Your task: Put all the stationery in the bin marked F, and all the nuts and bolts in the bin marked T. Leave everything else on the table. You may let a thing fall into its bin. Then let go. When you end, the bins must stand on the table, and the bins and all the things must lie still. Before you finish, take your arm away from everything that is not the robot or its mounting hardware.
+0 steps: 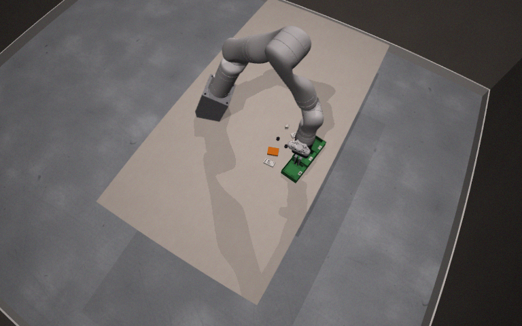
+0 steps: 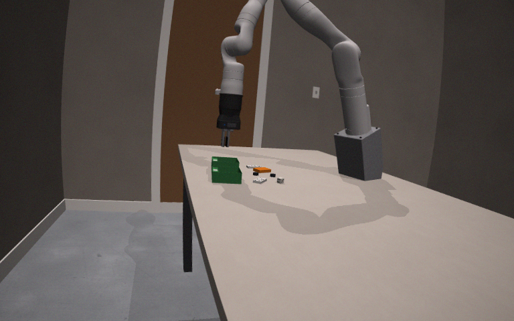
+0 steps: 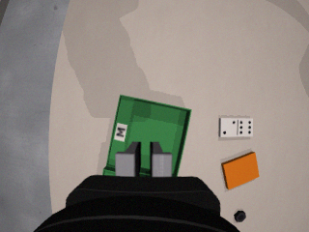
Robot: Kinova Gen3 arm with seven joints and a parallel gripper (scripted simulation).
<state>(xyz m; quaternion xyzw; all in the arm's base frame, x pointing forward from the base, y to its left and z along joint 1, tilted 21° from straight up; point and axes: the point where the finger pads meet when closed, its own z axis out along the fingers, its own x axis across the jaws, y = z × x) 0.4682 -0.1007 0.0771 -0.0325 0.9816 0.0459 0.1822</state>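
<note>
My hand is 70 mm to the right of the green three-compartment bin, 70 mm above it and 10 mm short of it. From my hand the other things lie so: orange flat block: 130 mm behind, 90 mm below, 30 mm to the left; die: 180 mm to the left, 150 mm behind, 90 mm below.
</note>
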